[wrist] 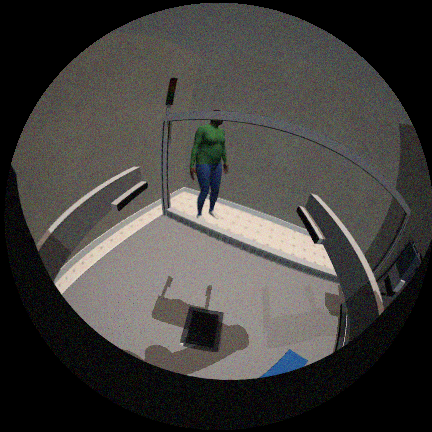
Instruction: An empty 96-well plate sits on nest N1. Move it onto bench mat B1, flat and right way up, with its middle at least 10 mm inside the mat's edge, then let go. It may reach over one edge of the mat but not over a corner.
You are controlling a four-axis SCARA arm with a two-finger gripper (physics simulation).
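My gripper is open, its two fingers wide apart at the left and right of the wrist view, with nothing between them. A dark, boxy shape with a grey rim lies on the bench top below the fingers, low and near the middle. It looks like the nest area, but I cannot tell whether the plate sits in it; no wells can be made out. A blue flat patch, which looks like the bench mat, shows in part at the bottom, right of the dark shape; the rest is cut off by the view's edge.
Shadows of the arm and fingers fall on the grey bench top. A grey guard frame rises at the bench's far edge. Behind it a person in a green top stands on the pale floor. A signal light and a dark screen stand beyond.
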